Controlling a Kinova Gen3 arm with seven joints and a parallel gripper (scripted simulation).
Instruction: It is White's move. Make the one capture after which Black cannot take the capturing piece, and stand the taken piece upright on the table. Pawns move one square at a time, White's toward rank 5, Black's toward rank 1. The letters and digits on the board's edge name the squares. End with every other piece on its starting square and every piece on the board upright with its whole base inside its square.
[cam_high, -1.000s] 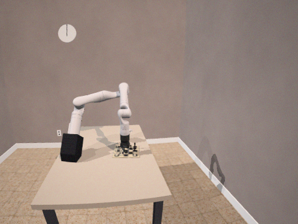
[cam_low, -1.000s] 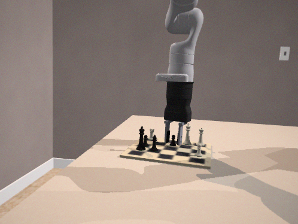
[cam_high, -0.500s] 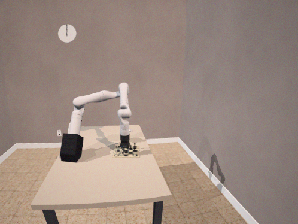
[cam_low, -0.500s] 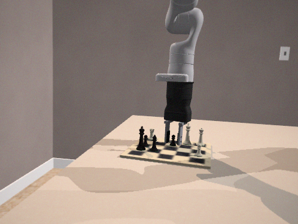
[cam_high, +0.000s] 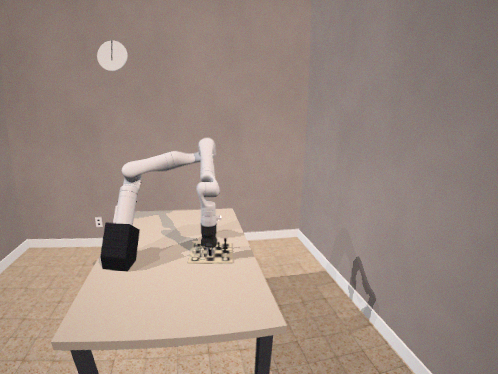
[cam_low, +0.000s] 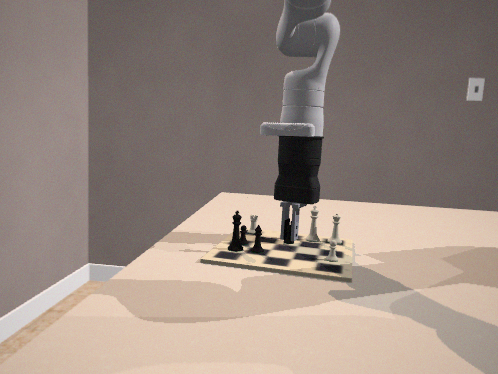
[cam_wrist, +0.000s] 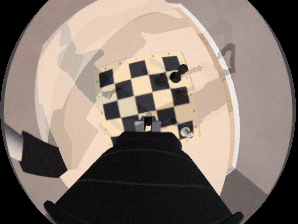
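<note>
Now: the chessboard 40 mm to the left of my hand and 30 mm below it. The rest, counted from my hand: black bishop (50 mm ahead, 70 mm to the left); white king (40 mm behind, 30 mm to the right, 10 mm above); white rook (70 mm ahead, 50 mm to the right, 10 mm below).
</note>
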